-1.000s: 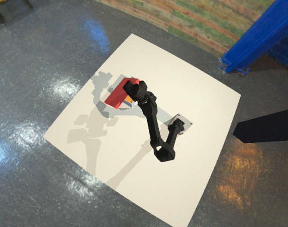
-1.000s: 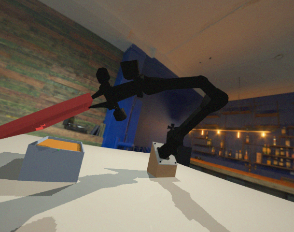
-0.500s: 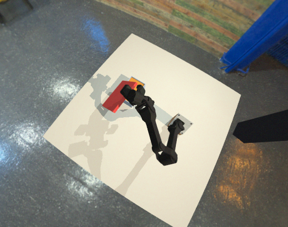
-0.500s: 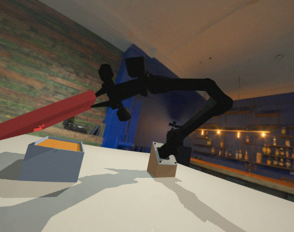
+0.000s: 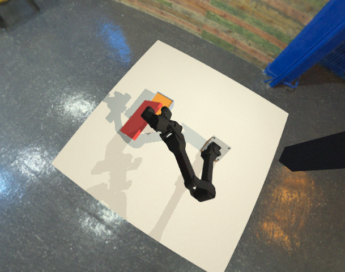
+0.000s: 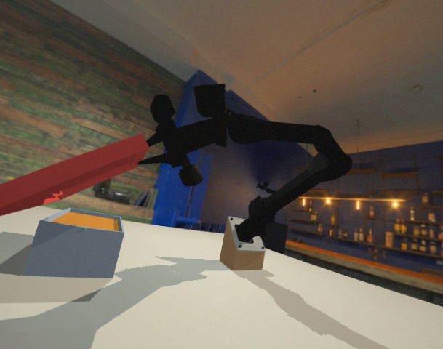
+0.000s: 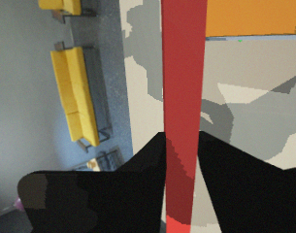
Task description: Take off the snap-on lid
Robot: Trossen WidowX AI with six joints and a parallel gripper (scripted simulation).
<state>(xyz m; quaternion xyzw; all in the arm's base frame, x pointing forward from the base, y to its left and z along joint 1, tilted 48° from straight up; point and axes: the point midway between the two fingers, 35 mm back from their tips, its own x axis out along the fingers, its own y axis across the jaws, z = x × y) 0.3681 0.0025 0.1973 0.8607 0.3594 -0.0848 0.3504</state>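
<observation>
The red lid is 6 cm ahead of my gripper tip and 5 cm below it. The rest, counted from my gripper tip: storage box: 6 cm ahead, 15 cm to the right, 19 cm below.
</observation>
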